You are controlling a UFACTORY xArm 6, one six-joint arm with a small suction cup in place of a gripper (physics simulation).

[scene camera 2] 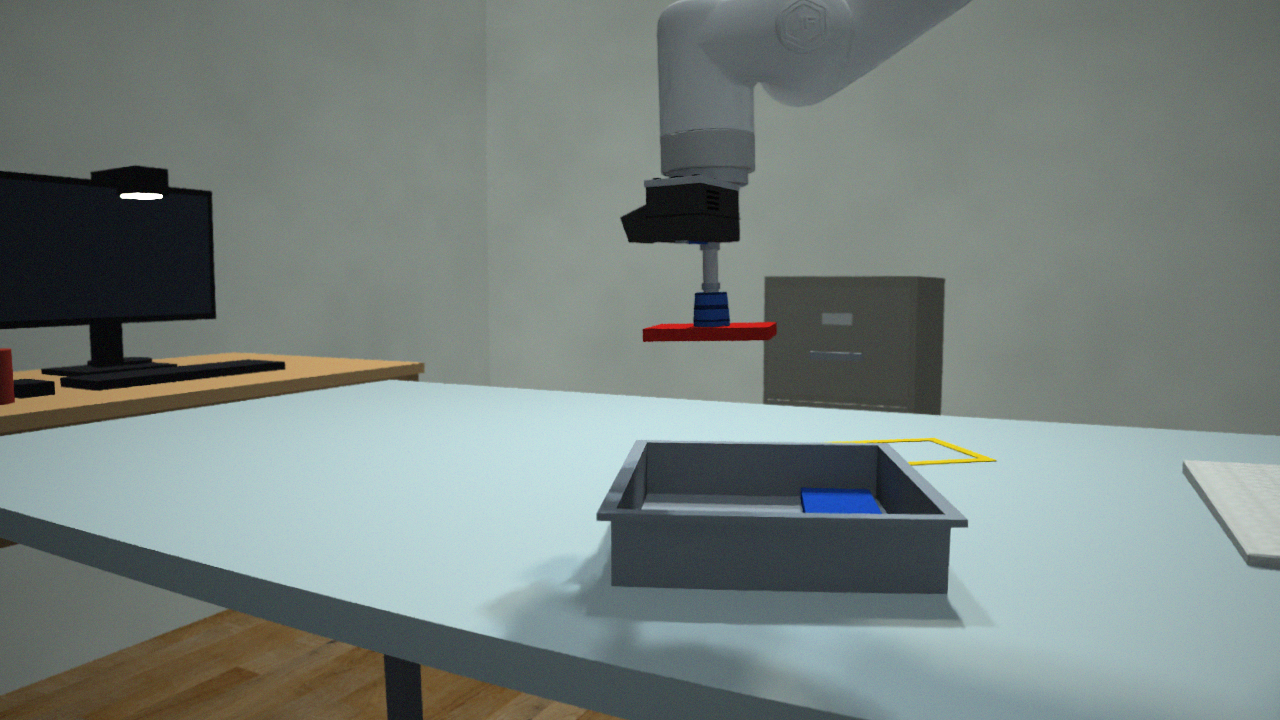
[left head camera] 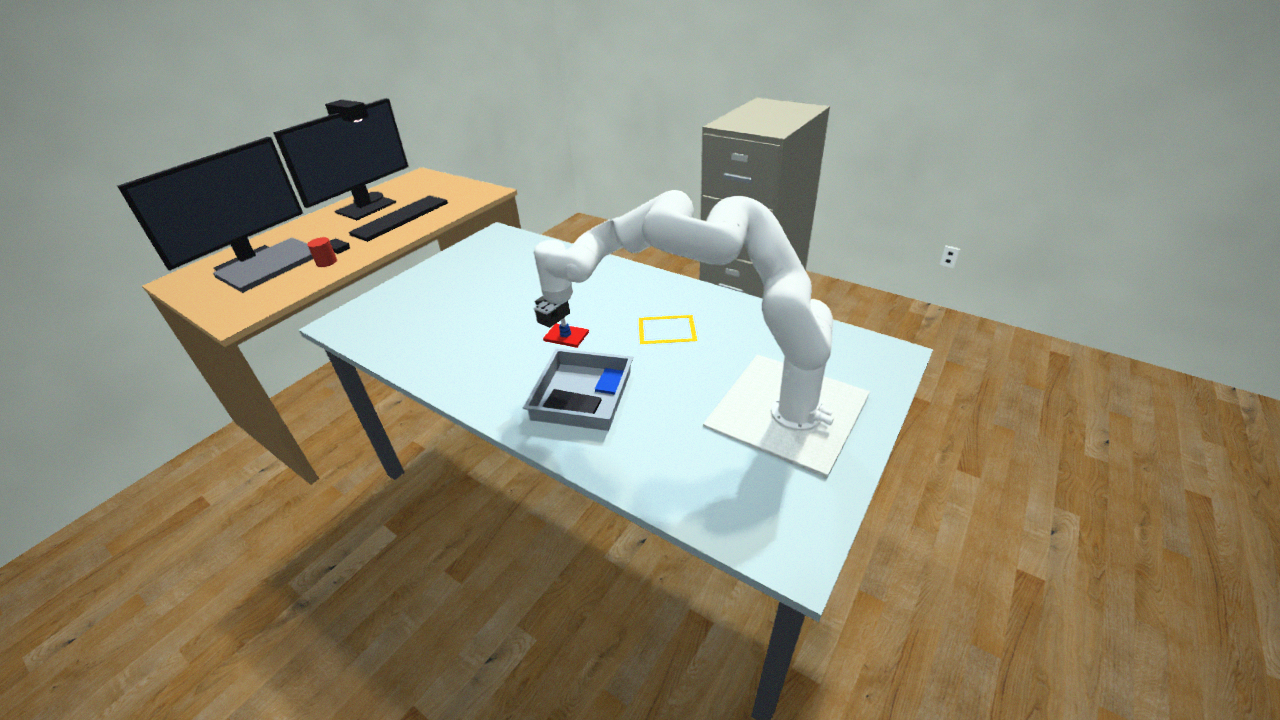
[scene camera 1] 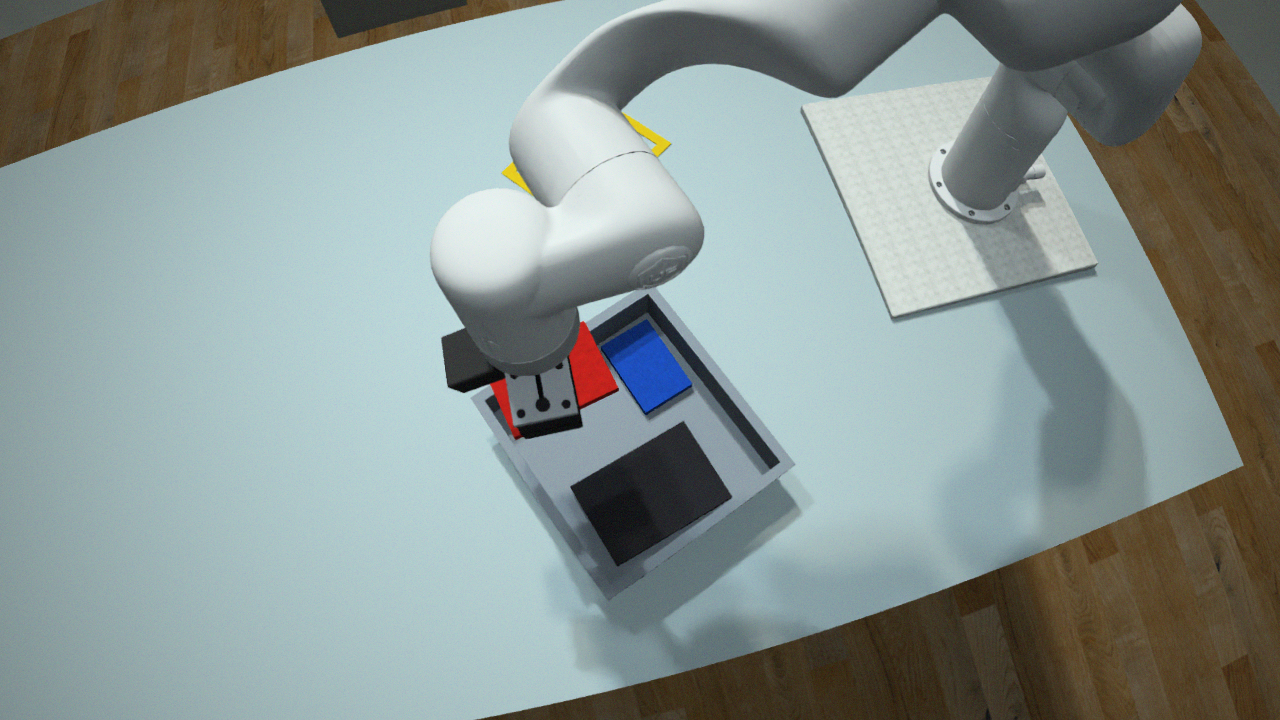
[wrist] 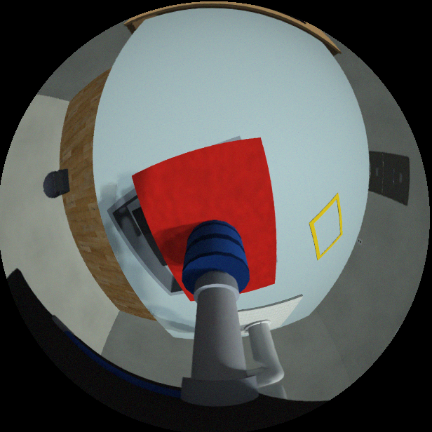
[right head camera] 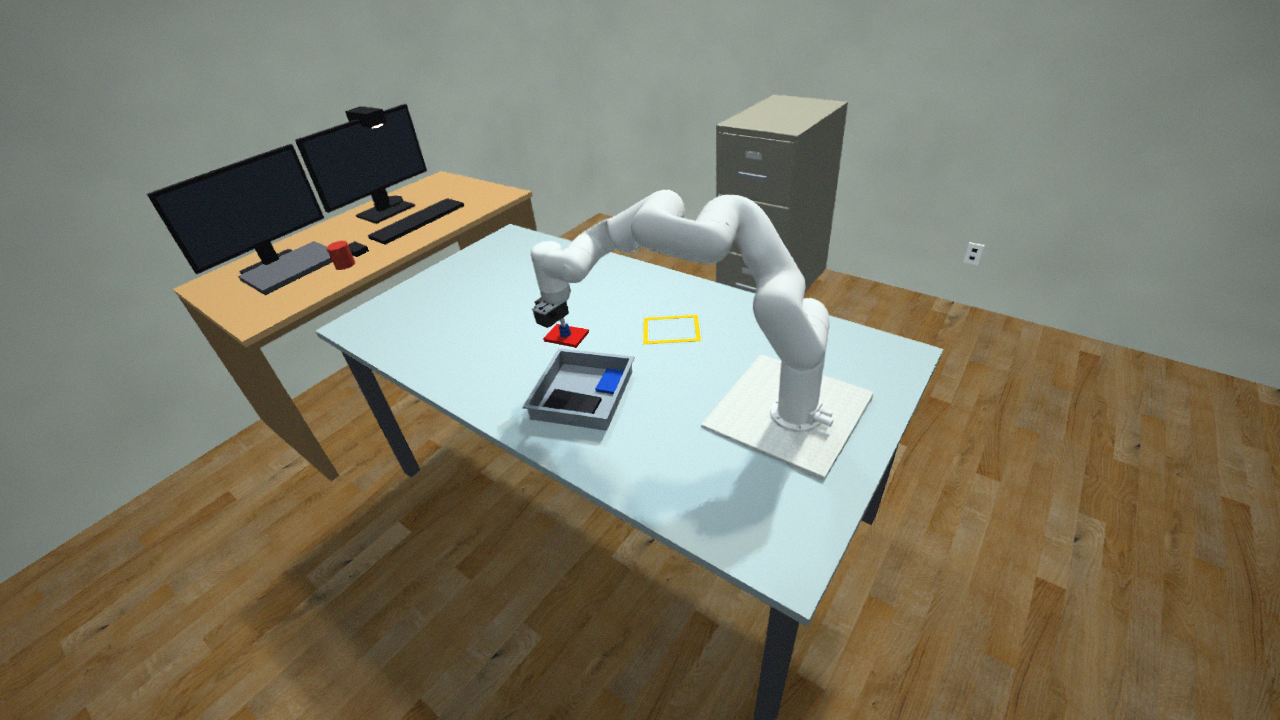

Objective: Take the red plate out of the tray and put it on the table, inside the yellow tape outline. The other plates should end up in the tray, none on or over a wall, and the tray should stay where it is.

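Places are measured from the arm's base along level axes (x ahead, y left, z up), in centimetres.
Where they show: hand, tool point: (scene camera 2: 712, 338) (left head camera: 566, 337) (right head camera: 566, 337); arm's base, link origin: (left head camera: 796, 412) (scene camera 1: 972, 183) (right head camera: 797, 413).
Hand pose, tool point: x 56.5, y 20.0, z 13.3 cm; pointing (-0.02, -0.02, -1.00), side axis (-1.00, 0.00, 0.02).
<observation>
Each offset is from my tool point to the centre of the thing. "*": to the spot under its first point.
My suction cup (left head camera: 564, 330) (right head camera: 564, 330) (scene camera 2: 711, 309) (wrist: 214, 255) is shut on the red plate @[dx +0.1, dy -0.1, dz +0.5 cm] (left head camera: 577, 336) (right head camera: 577, 336) (scene camera 1: 594, 368) (scene camera 2: 666, 332) (wrist: 215, 185) and holds it level, well above the tray's rim. The grey tray @[dx -6.1, dy +3.2, dz -12.2 cm] (left head camera: 572, 416) (right head camera: 572, 416) (scene camera 1: 544, 490) (scene camera 2: 778, 553) stands on the table; the held plate covers much of it in the wrist view. The blue plate @[dx -9.5, dy -4.7, dz -14.0 cm] (left head camera: 609, 380) (right head camera: 610, 380) (scene camera 1: 647, 367) (scene camera 2: 839, 501) and the black plate @[dx -7.0, dy +8.9, dz -13.9 cm] (left head camera: 572, 400) (right head camera: 572, 400) (scene camera 1: 651, 492) lie flat in the tray. The yellow tape outline @[* dx -12.3, dy -28.4, dz -14.7 cm] (left head camera: 667, 342) (right head camera: 671, 342) (scene camera 2: 953, 462) (wrist: 314, 240) is partly hidden by the arm in scene camera 1.
The arm's base stands on a pale square board (left head camera: 747, 407) (right head camera: 747, 407) (scene camera 1: 872, 223) at the table's right. A desk (left head camera: 223, 317) (right head camera: 246, 317) with two monitors, a keyboard and a red mug (left head camera: 322, 251) (right head camera: 341, 255) stands at the left. A filing cabinet (left head camera: 741, 161) (right head camera: 756, 161) (scene camera 2: 836, 340) stands behind the table.
</observation>
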